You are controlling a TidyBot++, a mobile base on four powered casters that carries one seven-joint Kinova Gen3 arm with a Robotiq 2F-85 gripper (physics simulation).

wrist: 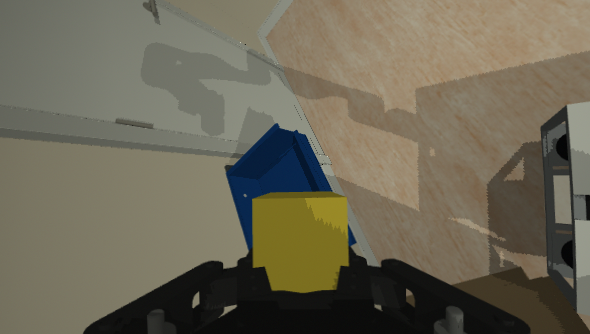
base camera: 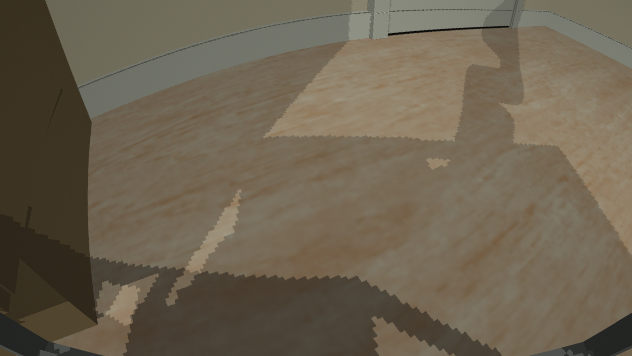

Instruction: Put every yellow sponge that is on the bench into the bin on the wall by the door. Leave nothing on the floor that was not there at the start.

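Frame: origin at the arm's base, x ahead, y left, z up, level; metres.
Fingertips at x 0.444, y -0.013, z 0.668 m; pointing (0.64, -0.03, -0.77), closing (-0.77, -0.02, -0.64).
Offsets run from my fingertips to a thing's top centre. Level surfaces: height alone.
A yellow sponge {dx -0.018, dy +0.006, dz +0.060 m} [wrist: 300,240] is held between the fingertips of my gripper [wrist: 300,252] in the wrist view; the gripper is shut on it. The blue bin {dx +0.333, dy +0.092, dz -0.314 m} [wrist: 272,157] is on the wall by the door, beyond the sponge in the wrist view. Its open inside faces partly toward the camera, and the sponge hides its lower part. How far the sponge is from the bin is hard to tell. The bin and the gripper do not show in the base camera view. The bench cannot be made out.
The white door [wrist: 90,70] [base camera: 450,19] is beside the bin, shut in its frame. A brown cabinet [base camera: 45,150] stands close at the left in the base camera view. My mobile base [wrist: 582,150] shows at the right edge of the wrist view. Shadows lie across the floor {dz -1.065 m} [base camera: 300,200].
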